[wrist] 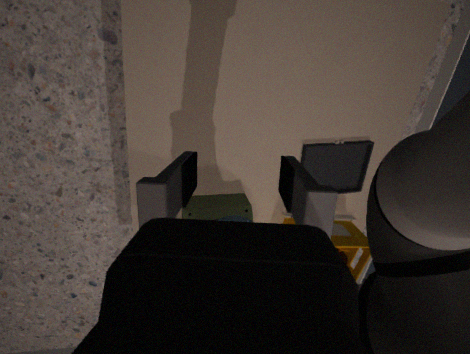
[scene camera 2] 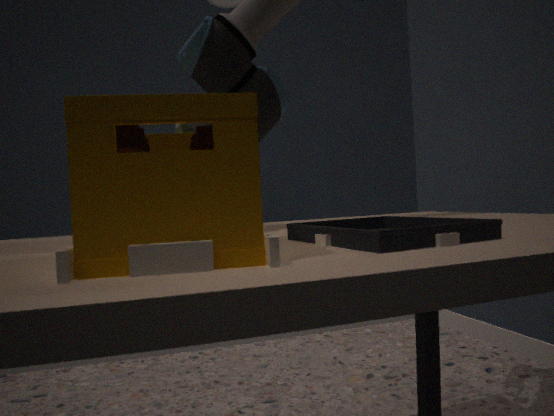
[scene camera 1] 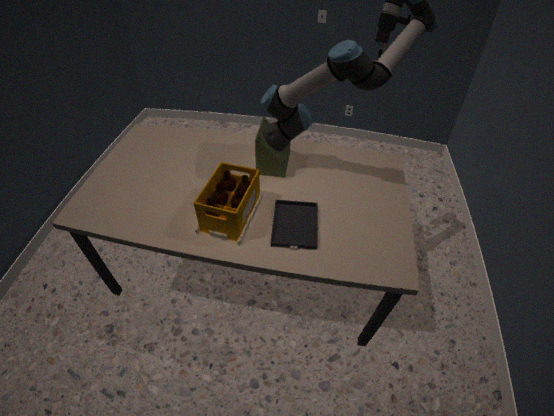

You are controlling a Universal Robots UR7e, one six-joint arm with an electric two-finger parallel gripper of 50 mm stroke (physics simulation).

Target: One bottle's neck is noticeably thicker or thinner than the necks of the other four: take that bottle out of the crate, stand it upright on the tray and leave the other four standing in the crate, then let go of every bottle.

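Pixels of known places: gripper, fingertip midpoint: [wrist: 238, 171]; arm's base, link origin: [scene camera 1: 273, 138].
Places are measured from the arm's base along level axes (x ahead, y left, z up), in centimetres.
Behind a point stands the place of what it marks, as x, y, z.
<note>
A yellow crate [scene camera 1: 212, 225] {51.4, -21.8, -9.5} [scene camera 2: 165, 200] {51.8, -19.8, -8.7} [wrist: 352, 240] {46.5, -8.8, -1.4} stands upright on the table, with several dark brown bottles [scene camera 1: 220, 193] {39.0, -19.9, -2.7} standing in it. Their necks are small and dark, and I cannot tell which one differs. In scene camera 2 the crate wall hides most of the bottles. The black tray [scene camera 1: 295, 225] {43.5, 12.8, -15.3} [scene camera 2: 382, 241] {55.4, 3.1, -14.5} [wrist: 336, 165] {44.2, 13.7, -15.3} lies flat beside the crate, with no bottle on it. My gripper [wrist: 238, 171] {-5.3, 47.1, 45.0} is open and empty, high above the table and far from crate and tray. In scene camera 1 it is small at the upper right.
A green block [scene camera 1: 271, 161] {11.1, -0.1, -6.2} [wrist: 217, 206] {1.2, 7.6, -9.0} stands at the arm's base, behind the crate. Light stops [scene camera 2: 171, 258] {53.1, -19.8, -14.3} sit around the crate's foot and small ones at the tray's edge. The arm reaches up to the right over the table [scene camera 1: 350, 250] {55.3, 36.3, -15.8}. Dark walls stand behind.
</note>
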